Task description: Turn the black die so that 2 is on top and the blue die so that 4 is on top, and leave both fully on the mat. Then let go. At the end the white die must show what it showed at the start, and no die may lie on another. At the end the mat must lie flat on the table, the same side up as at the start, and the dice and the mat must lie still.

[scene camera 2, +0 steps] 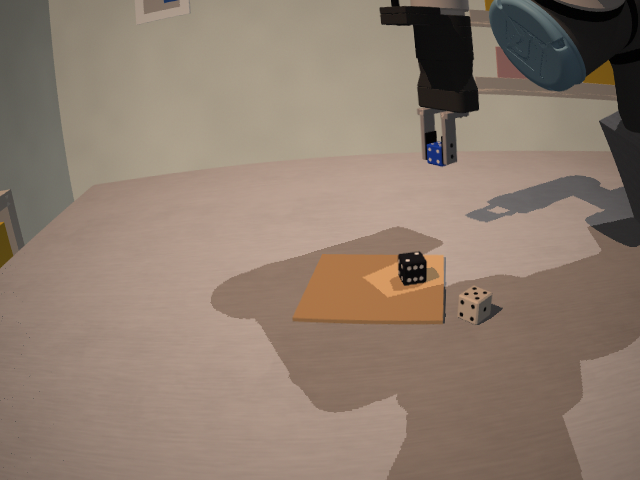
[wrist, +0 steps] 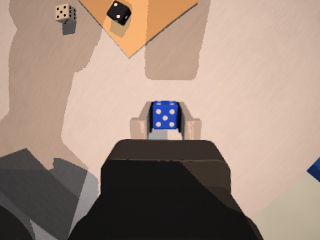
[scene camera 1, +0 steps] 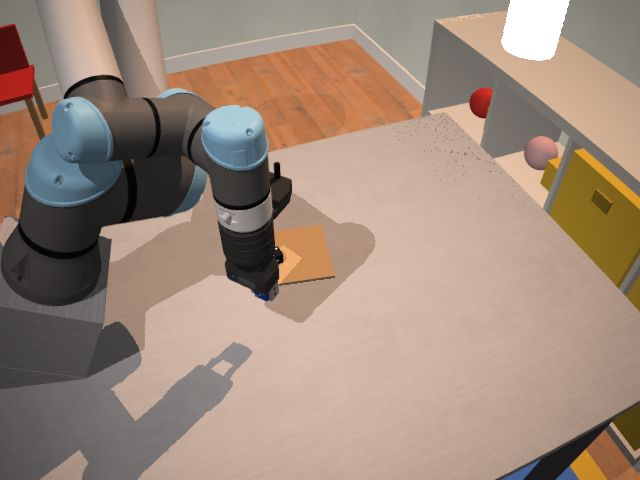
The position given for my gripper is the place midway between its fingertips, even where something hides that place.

Observation:
I see my gripper (scene camera 2: pixel 439 160), a black die (scene camera 2: pixel 412 267) and an orange mat (scene camera 2: pixel 345 288).
The orange mat also shows in scene camera 1 (scene camera 1: pixel 306 257). My gripper shows as well in the wrist view (wrist: pixel 165 111) and in scene camera 1 (scene camera 1: pixel 265 292).

